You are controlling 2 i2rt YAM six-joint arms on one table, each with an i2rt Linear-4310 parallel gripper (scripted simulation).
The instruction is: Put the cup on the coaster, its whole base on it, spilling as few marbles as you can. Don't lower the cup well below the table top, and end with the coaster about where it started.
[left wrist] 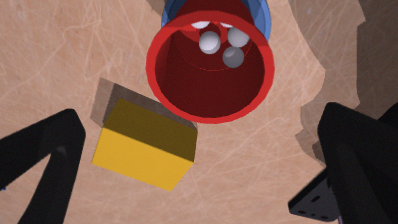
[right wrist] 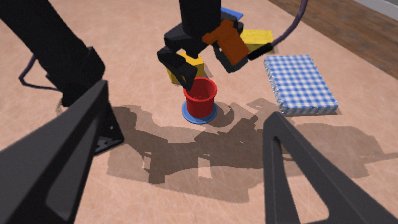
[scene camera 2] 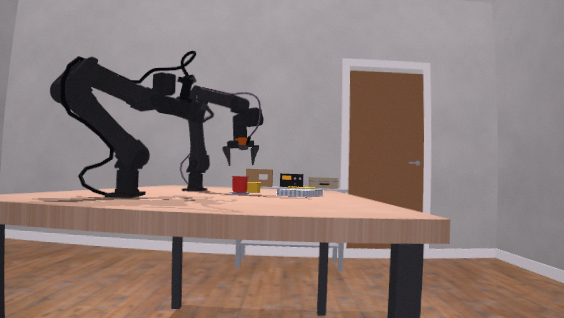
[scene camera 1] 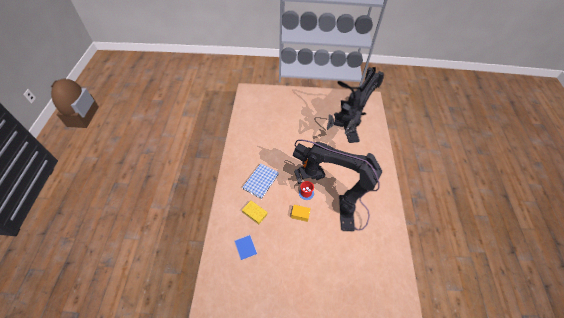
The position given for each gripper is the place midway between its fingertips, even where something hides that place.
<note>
In view: the left gripper [left wrist: 198, 118], the right gripper [scene camera 2: 203, 112] and a red cup [left wrist: 199, 87].
The red cup is seen too in the right wrist view [right wrist: 202, 88]. The left gripper also shows in the right wrist view [right wrist: 204, 74]. The right gripper is seen too in the right wrist view [right wrist: 196, 103].
</note>
